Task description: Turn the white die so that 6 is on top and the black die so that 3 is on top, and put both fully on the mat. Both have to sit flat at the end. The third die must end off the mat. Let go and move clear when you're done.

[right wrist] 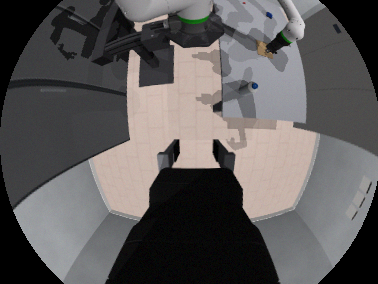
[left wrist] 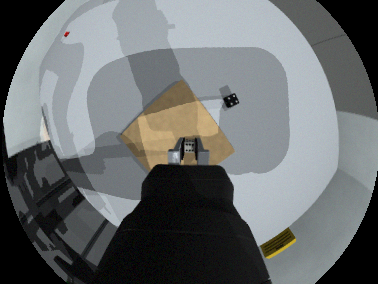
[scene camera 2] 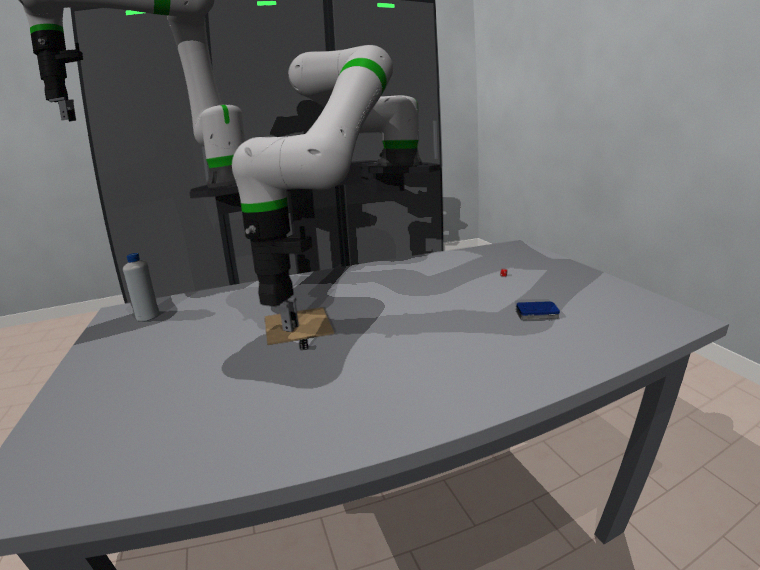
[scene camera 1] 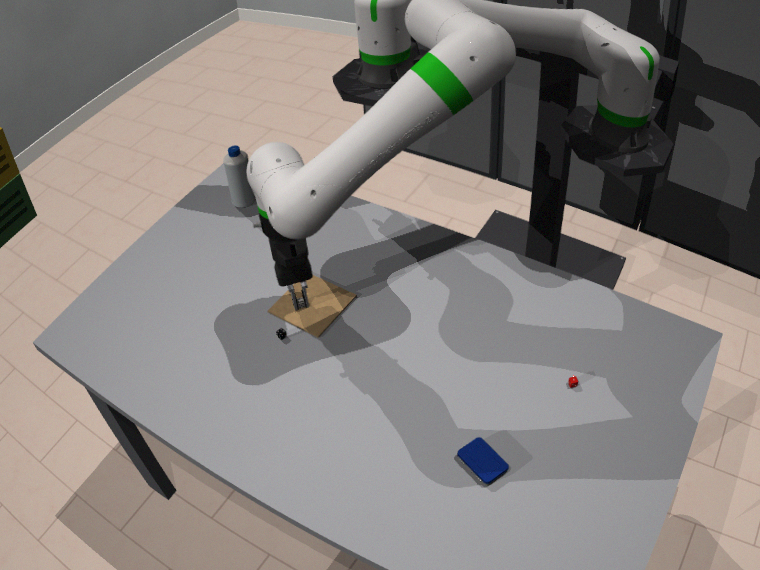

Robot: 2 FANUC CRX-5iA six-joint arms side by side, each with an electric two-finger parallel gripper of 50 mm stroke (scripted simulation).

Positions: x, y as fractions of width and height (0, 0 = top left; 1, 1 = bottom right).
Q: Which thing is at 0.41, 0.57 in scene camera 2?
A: A tan mat.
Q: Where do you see a grey bottle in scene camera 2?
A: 0.18, 0.48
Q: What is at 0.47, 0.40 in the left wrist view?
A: A tan mat.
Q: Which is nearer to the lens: the tan mat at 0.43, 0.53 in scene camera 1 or the grey bottle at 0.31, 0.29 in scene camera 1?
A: The tan mat.
